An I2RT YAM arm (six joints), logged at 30 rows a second.
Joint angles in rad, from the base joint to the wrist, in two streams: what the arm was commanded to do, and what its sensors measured. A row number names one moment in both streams.
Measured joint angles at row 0:
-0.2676 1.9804 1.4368 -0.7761 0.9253 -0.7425
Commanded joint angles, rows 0 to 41:
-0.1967 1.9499 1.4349 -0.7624 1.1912 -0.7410
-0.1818 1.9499 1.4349 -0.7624 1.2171 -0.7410
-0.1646 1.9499 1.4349 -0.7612 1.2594 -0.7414
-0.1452 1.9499 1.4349 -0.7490 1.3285 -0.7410
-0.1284 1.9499 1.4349 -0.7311 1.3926 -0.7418
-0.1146 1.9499 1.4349 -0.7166 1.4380 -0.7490
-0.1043 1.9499 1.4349 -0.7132 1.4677 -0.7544
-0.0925 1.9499 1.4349 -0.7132 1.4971 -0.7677
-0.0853 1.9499 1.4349 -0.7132 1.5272 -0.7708
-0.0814 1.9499 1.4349 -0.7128 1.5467 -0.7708
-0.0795 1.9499 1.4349 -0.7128 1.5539 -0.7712
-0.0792 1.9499 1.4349 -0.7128 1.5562 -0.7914
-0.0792 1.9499 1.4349 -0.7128 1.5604 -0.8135
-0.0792 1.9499 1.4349 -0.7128 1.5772 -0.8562
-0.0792 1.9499 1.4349 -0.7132 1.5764 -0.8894
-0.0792 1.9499 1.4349 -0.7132 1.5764 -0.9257
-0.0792 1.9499 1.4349 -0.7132 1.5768 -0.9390
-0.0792 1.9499 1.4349 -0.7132 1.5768 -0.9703
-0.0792 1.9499 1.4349 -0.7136 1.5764 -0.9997
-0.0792 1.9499 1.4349 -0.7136 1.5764 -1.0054
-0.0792 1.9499 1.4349 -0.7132 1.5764 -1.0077
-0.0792 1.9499 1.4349 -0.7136 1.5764 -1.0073
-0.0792 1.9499 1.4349 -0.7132 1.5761 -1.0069
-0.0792 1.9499 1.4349 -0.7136 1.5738 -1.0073
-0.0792 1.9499 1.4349 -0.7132 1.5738 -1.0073
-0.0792 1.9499 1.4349 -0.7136 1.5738 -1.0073
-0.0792 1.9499 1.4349 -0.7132 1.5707 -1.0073
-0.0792 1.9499 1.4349 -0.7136 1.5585 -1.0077
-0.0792 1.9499 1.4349 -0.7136 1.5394 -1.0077
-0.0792 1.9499 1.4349 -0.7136 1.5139 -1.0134
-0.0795 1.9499 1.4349 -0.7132 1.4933 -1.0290
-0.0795 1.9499 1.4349 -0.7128 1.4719 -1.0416
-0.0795 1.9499 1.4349 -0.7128 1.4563 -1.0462
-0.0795 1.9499 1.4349 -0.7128 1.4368 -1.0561
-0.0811 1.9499 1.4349 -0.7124 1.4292 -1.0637
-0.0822 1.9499 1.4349 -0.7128 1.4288 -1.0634
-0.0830 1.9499 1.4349 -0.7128 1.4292 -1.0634
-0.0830 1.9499 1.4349 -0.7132 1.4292 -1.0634
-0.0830 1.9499 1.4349 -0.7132 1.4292 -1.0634
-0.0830 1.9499 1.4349 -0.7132 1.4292 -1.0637
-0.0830 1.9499 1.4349 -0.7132 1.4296 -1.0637
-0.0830 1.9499 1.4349 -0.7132 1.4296 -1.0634
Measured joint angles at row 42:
-0.0849 1.9800 1.4326 -0.7139 1.4063 -1.0538
